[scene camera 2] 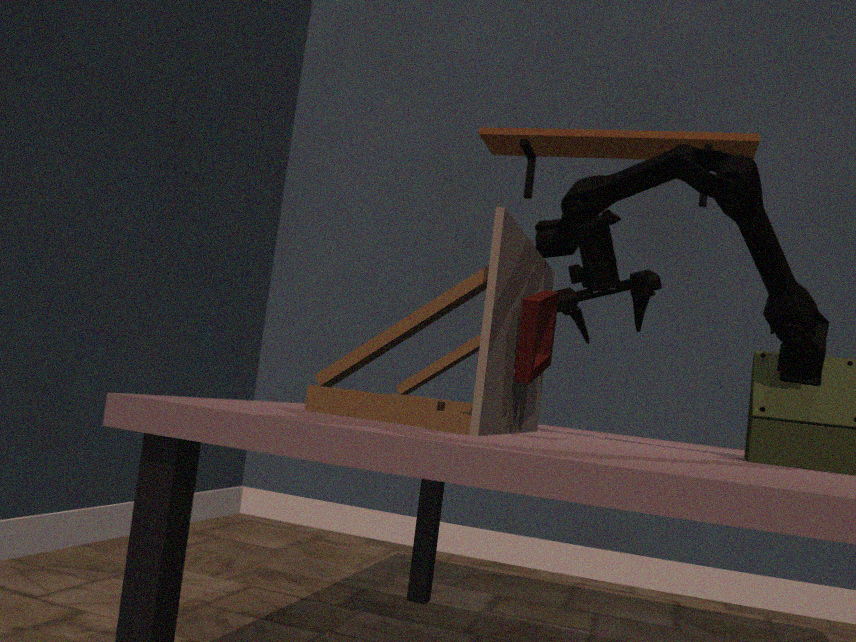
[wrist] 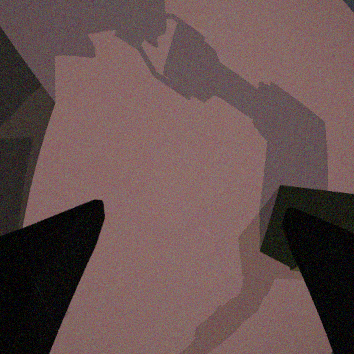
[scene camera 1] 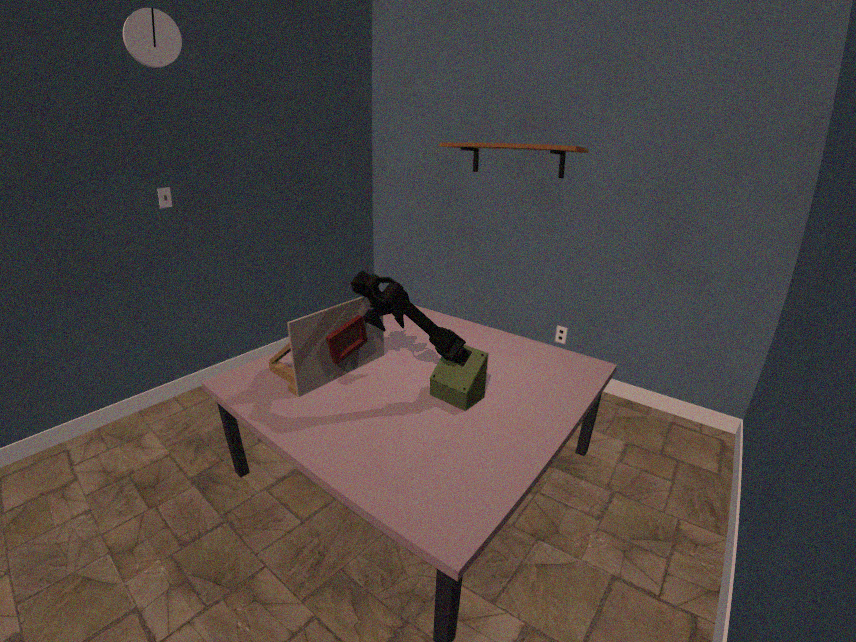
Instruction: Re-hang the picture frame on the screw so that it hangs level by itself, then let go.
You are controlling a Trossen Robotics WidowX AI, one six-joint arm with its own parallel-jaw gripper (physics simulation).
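Frame: origin at the arm's base, x up, y ahead, z left, level; centimetres.
Where they show: gripper, between the fingertips: (scene camera 2: 613, 337) (wrist: 195, 213) (scene camera 1: 394, 329); arm's base, origin of its link: (scene camera 2: 800, 371) (scene camera 1: 460, 356).
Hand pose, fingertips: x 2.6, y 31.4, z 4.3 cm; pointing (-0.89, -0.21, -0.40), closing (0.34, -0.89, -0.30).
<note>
Things, the pixels of their centre, and the offset from my fingertips. "pt": a spot on its surface instead.
- red picture frame, middle of its body: (scene camera 2: 536, 334) (scene camera 1: 347, 339) dx -2.2, dy +9.6, dz +16.8 cm
- upright grey board, a spot on its surface: (scene camera 2: 486, 331) pt dx -4.8, dy +9.8, dz +41.8 cm
The red picture frame (scene camera 1: 333, 349) (scene camera 2: 527, 342) is against the front of the upright grey board (scene camera 1: 311, 366) (scene camera 2: 486, 331). In scene camera 1's view it is tilted, its right end higher than its left. The screw does not show; whether the frame hangs on it I cannot tell. My gripper (scene camera 1: 392, 327) (scene camera 2: 613, 336) (wrist: 195, 213) is open and empty, fingers pointing down, in front of the board and to the right of the frame in both scene views. In scene camera 2's view one finger is close beside the frame's upper edge; contact cannot be told.
Wooden braces and a base beam (scene camera 1: 282, 371) (scene camera 2: 387, 407) stand behind the board on the pink table (scene camera 1: 414, 469) (scene camera 2: 276, 431). The green arm base (scene camera 1: 456, 383) (scene camera 2: 795, 442) (wrist: 280, 235) stands on the table in front of the board. A wall shelf (scene camera 1: 515, 146) (scene camera 2: 622, 143) is in the background.
</note>
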